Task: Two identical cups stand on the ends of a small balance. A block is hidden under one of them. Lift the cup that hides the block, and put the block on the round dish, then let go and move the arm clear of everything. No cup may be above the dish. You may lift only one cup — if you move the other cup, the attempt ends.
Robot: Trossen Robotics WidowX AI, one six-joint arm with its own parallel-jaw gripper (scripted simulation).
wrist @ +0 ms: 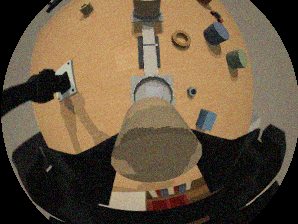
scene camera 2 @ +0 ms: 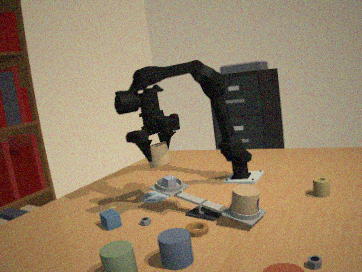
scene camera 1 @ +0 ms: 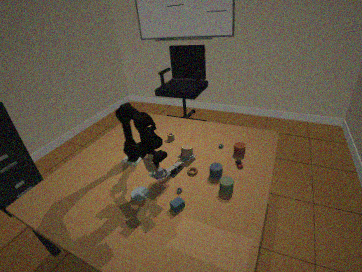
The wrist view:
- my gripper
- balance beam
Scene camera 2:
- my gripper
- balance beam
